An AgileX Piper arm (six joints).
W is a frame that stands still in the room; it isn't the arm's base.
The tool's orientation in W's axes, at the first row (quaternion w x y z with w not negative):
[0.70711 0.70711 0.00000 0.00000]
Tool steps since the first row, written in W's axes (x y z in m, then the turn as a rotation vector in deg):
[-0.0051 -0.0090 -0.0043 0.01 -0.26 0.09]
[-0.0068 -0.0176 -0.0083 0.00 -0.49 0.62]
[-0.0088 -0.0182 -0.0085 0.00 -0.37 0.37]
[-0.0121 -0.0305 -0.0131 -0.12 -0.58 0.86]
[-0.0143 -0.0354 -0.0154 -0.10 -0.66 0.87]
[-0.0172 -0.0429 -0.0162 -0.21 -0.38 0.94]
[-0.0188 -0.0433 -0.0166 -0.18 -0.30 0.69]
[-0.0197 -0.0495 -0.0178 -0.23 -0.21 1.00]
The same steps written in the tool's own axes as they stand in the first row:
[-0.0051 -0.0043 0.0090 0.01 0.09 0.26]
[-0.0068 -0.0083 0.0176 0.00 0.62 0.49]
[-0.0088 -0.0085 0.0182 0.00 0.37 0.37]
[-0.0121 -0.0131 0.0305 -0.12 0.86 0.58]
[-0.0143 -0.0154 0.0354 -0.10 0.87 0.66]
[-0.0172 -0.0162 0.0429 -0.21 0.94 0.38]
[-0.0188 -0.0166 0.0433 -0.18 0.69 0.30]
[-0.0197 -0.0178 0.0495 -0.23 1.00 0.21]

